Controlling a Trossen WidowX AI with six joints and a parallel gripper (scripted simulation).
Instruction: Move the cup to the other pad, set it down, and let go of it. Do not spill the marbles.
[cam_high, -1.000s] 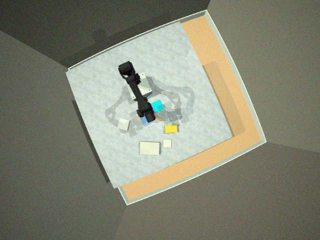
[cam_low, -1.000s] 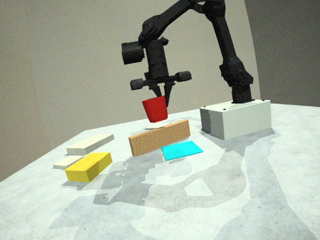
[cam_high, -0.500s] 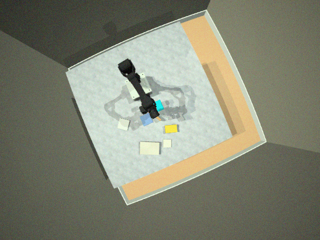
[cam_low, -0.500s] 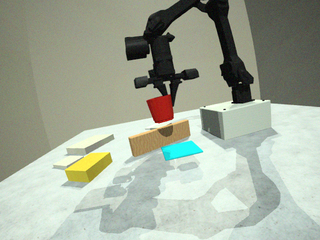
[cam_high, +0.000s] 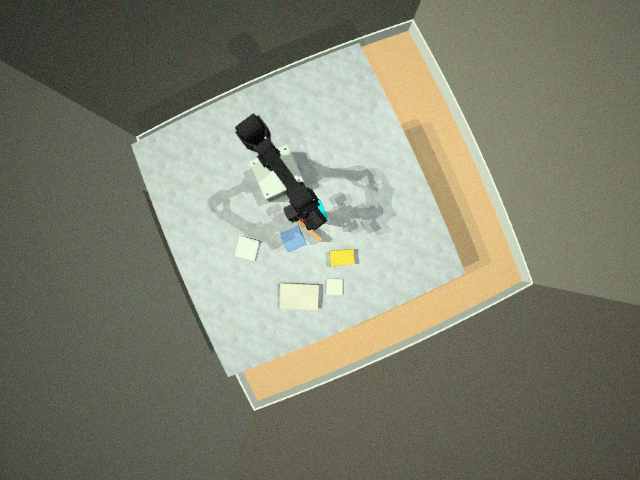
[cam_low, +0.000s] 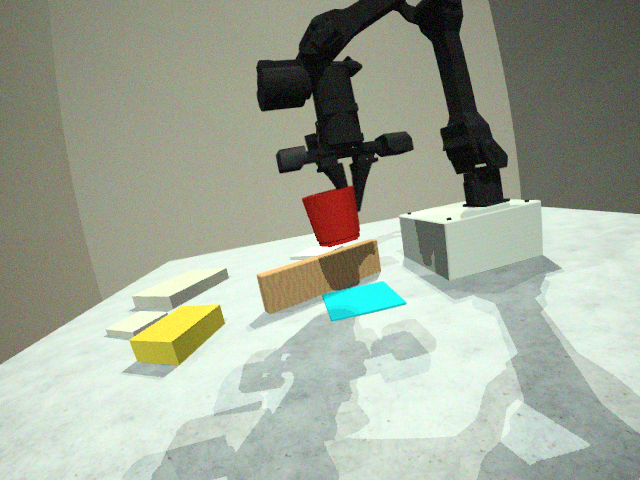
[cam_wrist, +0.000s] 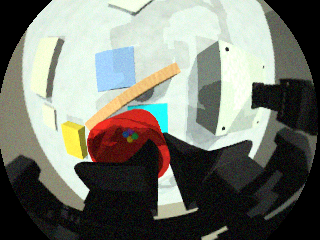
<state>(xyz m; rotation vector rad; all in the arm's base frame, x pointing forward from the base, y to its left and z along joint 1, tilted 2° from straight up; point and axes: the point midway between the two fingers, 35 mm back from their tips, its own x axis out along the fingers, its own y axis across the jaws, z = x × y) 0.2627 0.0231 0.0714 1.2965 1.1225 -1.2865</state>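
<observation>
The cyan pad is 13 cm below my gripper tip, 3 cm to the left of it and 2 cm ahead of it. The rest, counted from my gripper tip: wooden block: 10 cm below, 5 cm to the right, 5 cm ahead; then red cup: 3 cm ahead; then light blue pad: 13 cm to the right, 13 cm below, 7 cm ahead.
</observation>
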